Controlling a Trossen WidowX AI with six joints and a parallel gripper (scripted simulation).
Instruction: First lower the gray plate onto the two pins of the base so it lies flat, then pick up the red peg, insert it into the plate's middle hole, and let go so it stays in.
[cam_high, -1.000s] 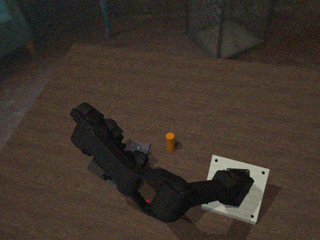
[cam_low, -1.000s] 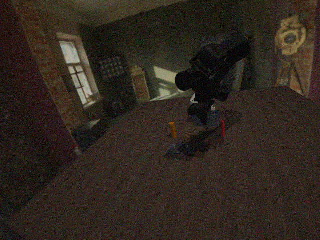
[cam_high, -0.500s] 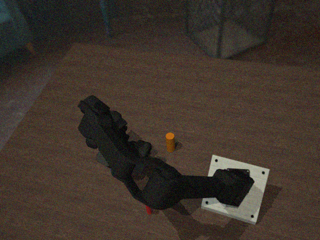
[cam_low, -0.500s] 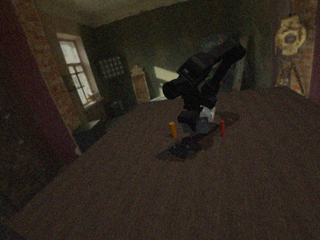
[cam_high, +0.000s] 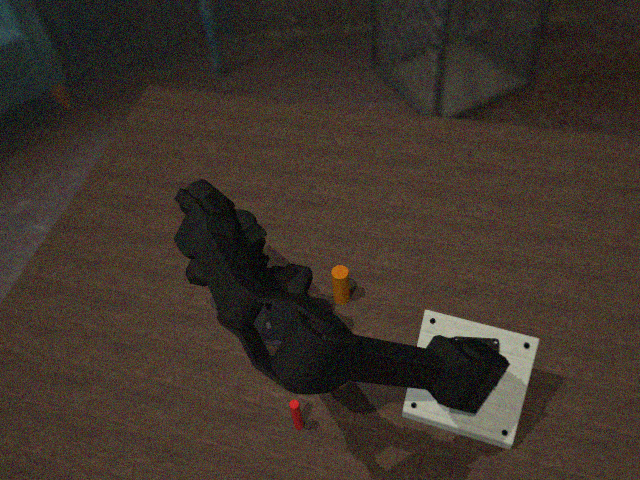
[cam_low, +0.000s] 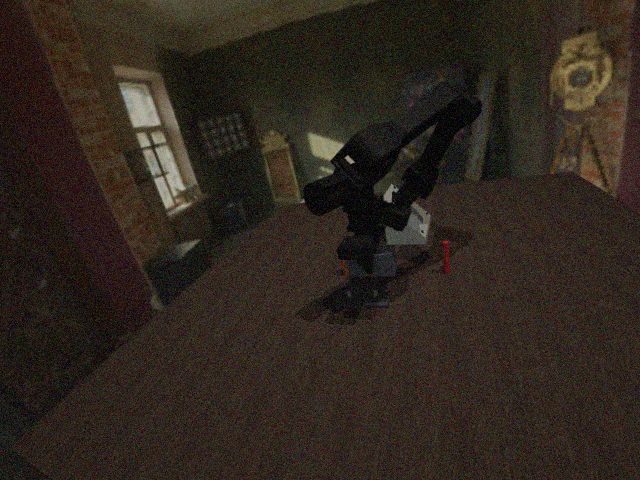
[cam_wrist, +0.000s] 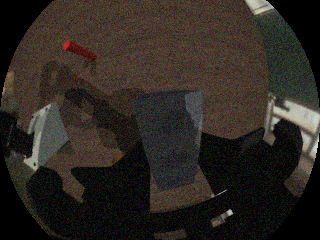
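Right now the red peg is 100 mm behind my gripper tip, 150 mm to the left of it and 40 mm below it. From my gripper tip the other things lie so: orange cylinder: 120 mm behind, 90 mm to the right, 40 mm below; then gray plate: 30 mm above.
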